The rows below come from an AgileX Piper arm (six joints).
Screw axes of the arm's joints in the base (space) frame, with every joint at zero. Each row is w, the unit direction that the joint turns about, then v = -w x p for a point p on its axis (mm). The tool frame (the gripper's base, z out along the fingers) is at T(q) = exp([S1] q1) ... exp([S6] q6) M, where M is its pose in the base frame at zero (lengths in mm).
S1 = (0, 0, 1, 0, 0, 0)
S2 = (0, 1, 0, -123, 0, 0)
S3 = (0, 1, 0, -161.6, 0, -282.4)
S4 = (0.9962, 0, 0.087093, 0, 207.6, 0)
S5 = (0, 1, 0, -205.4, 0, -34.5)
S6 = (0.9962, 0, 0.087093, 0, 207.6, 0)
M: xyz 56.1 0 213.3 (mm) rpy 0 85.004 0 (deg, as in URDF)
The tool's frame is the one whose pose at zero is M.
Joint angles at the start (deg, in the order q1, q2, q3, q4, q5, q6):
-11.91 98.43 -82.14 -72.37 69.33 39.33
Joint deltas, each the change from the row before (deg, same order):
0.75 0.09 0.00 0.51 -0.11 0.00
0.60 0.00 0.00 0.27 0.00 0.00
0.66 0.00 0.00 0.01 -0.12 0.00
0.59 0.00 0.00 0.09 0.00 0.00
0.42 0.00 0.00 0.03 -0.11 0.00
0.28 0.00 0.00 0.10 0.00 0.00
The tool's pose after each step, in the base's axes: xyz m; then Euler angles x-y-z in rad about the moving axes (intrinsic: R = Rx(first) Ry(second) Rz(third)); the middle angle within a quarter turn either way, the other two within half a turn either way. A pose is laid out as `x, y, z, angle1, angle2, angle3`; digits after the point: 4 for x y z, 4 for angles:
0.3342, -0.1483, 0.3363, 1.9366, 0.1131, -2.5800
0.3357, -0.1446, 0.3360, 1.9414, 0.1223, -2.5827
0.3375, -0.1407, 0.3359, 1.9424, 0.1351, -2.5869
0.3389, -0.1372, 0.3358, 1.9444, 0.1445, -2.5903
0.3401, -0.1347, 0.3358, 1.9456, 0.1532, -2.5929
0.3407, -0.1329, 0.3356, 1.9475, 0.1575, -2.5944

